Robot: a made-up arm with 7 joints. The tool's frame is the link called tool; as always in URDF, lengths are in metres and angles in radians.
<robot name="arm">
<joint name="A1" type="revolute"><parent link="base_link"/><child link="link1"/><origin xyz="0 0 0.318" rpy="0 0 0"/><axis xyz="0 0 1"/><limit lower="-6.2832" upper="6.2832"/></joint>
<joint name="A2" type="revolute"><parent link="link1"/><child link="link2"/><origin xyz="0 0 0" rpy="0 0 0"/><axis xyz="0 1 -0.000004"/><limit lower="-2.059" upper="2.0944"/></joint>
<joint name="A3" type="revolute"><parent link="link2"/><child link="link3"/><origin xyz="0 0 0.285" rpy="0 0 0"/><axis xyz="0 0 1"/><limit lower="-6.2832" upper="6.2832"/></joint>
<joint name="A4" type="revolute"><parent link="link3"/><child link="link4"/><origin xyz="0.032 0 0" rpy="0 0 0"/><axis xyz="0 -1 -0.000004"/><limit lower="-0.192" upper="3.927"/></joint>
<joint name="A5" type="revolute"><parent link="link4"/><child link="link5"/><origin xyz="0.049 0 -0.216" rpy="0 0 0"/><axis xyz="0 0.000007 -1"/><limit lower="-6.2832" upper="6.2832"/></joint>
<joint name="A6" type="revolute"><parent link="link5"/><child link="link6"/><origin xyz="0 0 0" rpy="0 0 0"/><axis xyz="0 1 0.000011"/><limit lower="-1.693" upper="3.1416"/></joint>
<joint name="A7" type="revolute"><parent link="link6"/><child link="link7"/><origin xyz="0.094 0 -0.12" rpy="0 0 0"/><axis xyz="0 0.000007 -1"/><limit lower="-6.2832" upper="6.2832"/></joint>
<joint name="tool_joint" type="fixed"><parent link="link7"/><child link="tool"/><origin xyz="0 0 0" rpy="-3.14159 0 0"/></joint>
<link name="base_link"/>
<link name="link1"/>
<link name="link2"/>
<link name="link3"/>
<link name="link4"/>
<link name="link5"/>
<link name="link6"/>
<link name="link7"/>
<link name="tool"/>
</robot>
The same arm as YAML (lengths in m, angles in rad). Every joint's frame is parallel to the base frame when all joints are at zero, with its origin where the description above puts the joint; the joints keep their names.
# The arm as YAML. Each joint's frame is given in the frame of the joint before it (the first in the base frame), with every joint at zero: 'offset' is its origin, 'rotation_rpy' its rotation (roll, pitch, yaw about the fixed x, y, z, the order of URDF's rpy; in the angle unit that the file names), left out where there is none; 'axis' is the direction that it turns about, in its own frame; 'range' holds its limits. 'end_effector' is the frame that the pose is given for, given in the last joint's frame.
length_unit: m
angle_unit: rad
chain:
  - id: A1
    offset: [0.0, 0.0, 0.318]
    axis: [0.0, 0.0, 1.0]
    range: [-6.2832, 6.2832]
  - id: A2
    offset: [0.0, 0.0, 0.0]
    axis: [0.0, 1.0, 0.0]
    range: [-2.059, 2.0944]
  - id: A3
    offset: [0.0, 0.0, 0.285]
    axis: [0.0, 0.0, 1.0]
    range: [-6.2832, 6.2832]
  - id: A4
    offset: [0.032, 0.0, 0.0]
    axis: [0.0, -1.0, 0.0]
    range: [-0.192, 3.927]
  - id: A5
    offset: [0.049, 0.0, -0.216]
    axis: [0.0, 0.0, -1.0]
    range: [-6.2832, 6.2832]
  - id: A6
    offset: [0.0, 0.0, 0.0]
    axis: [0.0, 1.0, 0.0]
    range: [-1.693, 3.1416]
  - id: A7
    offset: [0.094, 0.0, -0.12]
    axis: [0.0, 0.0, -1.0]
    range: [-6.2832, 6.2832]
end_effector:
  offset: [0.0, 0.0, 0.0]
  rotation_rpy: [-3.1416, 0.0, 0.0]

